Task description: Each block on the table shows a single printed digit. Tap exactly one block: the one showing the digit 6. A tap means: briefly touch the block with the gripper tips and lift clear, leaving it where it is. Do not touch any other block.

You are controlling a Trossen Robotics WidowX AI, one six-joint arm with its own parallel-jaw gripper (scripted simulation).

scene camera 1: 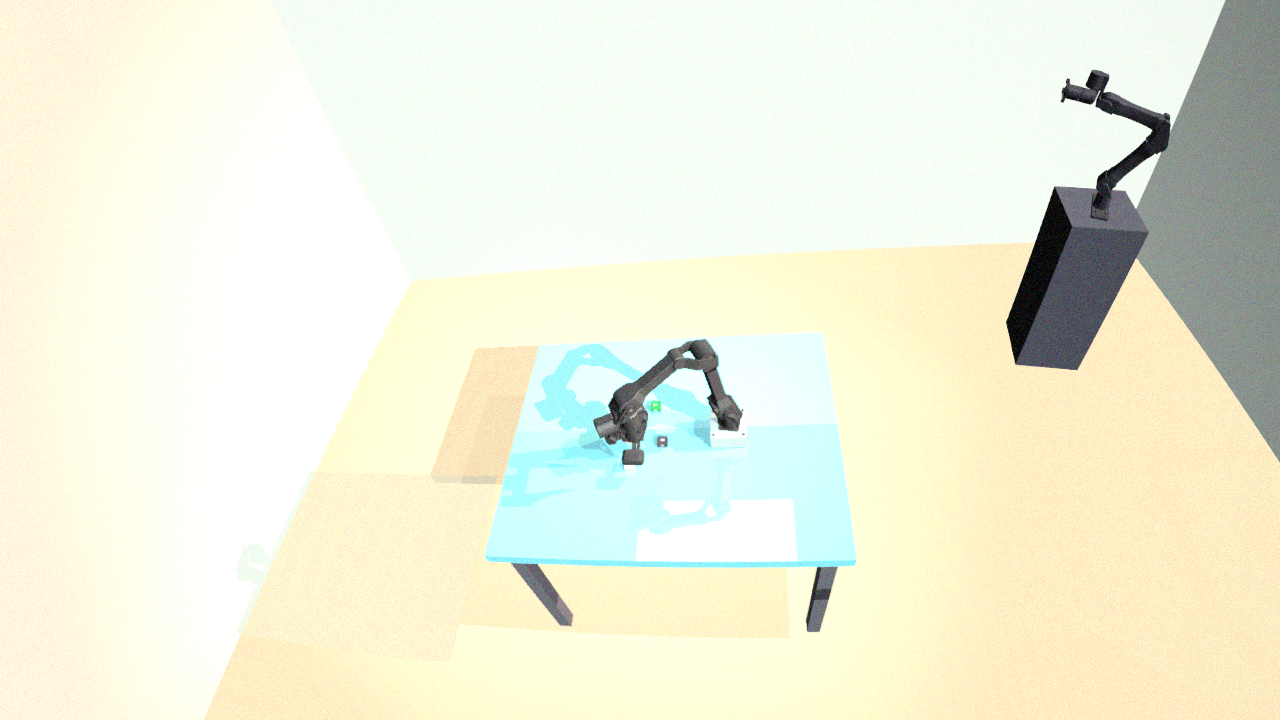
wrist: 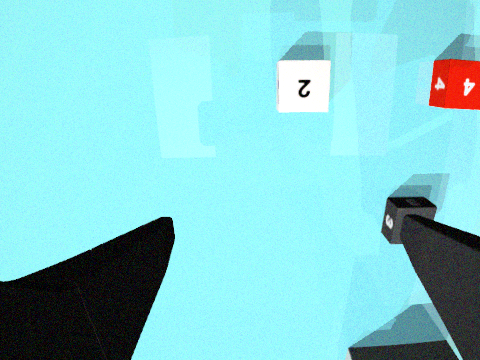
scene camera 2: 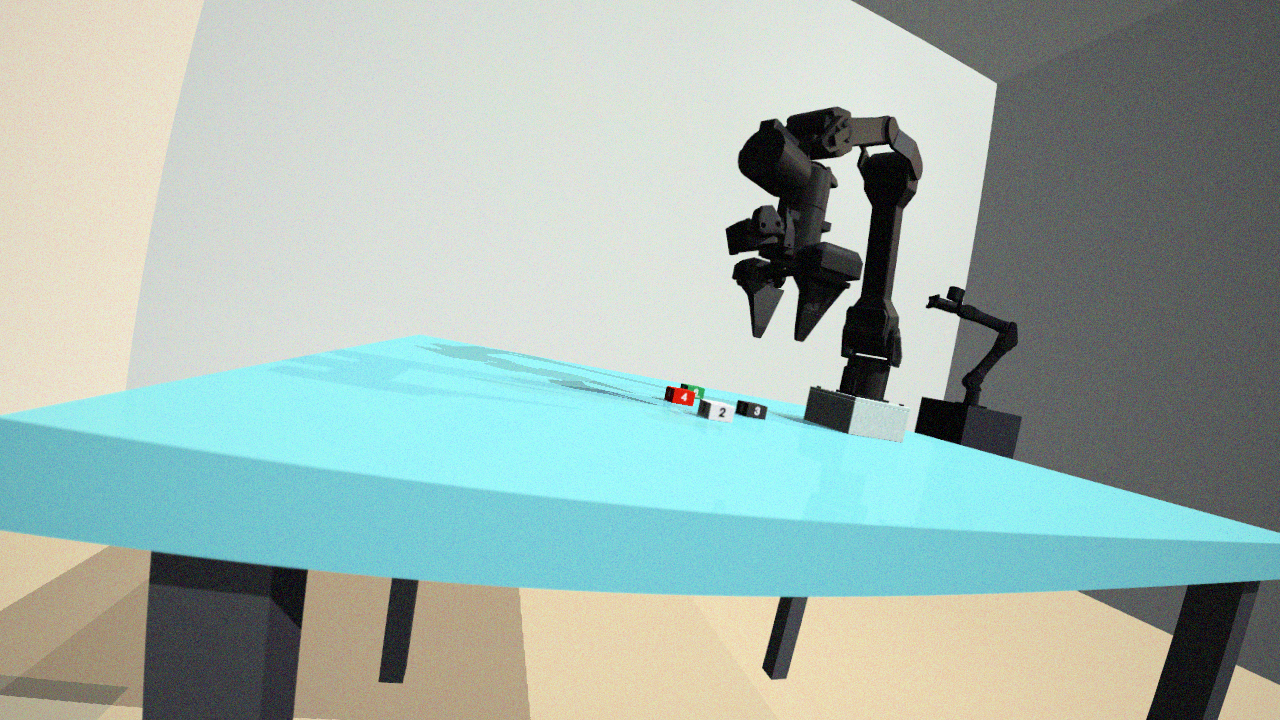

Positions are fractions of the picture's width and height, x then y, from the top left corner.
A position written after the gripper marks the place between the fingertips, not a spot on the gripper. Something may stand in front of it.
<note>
The gripper (scene camera 2: 0.61, 0.47) is open, with nothing in its grasp. Also in view: a white block (wrist: 0.63, 0.24) and a black block (wrist: 0.83, 0.58).
The gripper shows as well in scene camera 1 (scene camera 1: 0.50, 0.63) and in the wrist view (wrist: 0.60, 0.63).
</note>
